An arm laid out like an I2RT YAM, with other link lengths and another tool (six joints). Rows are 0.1 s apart.
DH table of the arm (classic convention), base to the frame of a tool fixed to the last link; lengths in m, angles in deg. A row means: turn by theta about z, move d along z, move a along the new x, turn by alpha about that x. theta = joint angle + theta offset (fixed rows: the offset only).
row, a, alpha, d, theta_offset
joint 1, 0.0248, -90, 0.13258, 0
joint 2, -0.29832, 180, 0, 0
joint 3, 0.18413, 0, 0, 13.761
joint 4, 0.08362, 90, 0.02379, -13.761
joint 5, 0, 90, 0.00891, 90
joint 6, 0.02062, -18.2, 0.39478, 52.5
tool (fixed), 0, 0, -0.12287, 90
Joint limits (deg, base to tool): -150..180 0..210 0..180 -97..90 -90..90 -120..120
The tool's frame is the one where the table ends.
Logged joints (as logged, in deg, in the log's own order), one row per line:
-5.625, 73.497, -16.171, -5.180, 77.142, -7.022
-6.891, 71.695, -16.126, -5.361, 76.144, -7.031
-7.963, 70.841, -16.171, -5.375, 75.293, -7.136
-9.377, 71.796, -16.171, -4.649, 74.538, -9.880
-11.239, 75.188, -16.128, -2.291, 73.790, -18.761
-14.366, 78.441, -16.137, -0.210, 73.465, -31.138
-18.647, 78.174, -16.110, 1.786, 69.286, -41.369
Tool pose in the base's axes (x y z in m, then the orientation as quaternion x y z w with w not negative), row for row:
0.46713, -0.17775, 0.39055, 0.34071, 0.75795, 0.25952, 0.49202
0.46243, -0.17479, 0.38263, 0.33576, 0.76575, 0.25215, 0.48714
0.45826, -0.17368, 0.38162, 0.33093, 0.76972, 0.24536, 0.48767
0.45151, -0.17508, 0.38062, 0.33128, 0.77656, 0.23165, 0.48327
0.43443, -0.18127, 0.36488, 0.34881, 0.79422, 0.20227, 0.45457
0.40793, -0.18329, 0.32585, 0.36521, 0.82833, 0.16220, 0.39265
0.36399, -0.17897, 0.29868, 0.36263, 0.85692, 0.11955, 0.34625
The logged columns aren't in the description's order. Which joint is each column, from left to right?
Columns, left to right: joint 6, joint 3, joint 1, joint 5, joint 2, joint 4.
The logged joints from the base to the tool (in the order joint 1, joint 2, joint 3, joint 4, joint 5, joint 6), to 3 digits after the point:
-16.171, 77.142, 73.497, -7.022, -5.180, -5.625
-16.126, 76.144, 71.695, -7.031, -5.361, -6.891
-16.171, 75.293, 70.841, -7.136, -5.375, -7.963
-16.171, 74.538, 71.796, -9.880, -4.649, -9.377
-16.128, 73.790, 75.188, -18.761, -2.291, -11.239
-16.137, 73.465, 78.441, -31.138, -0.210, -14.366
-16.110, 69.286, 78.174, -41.369, 1.786, -18.647

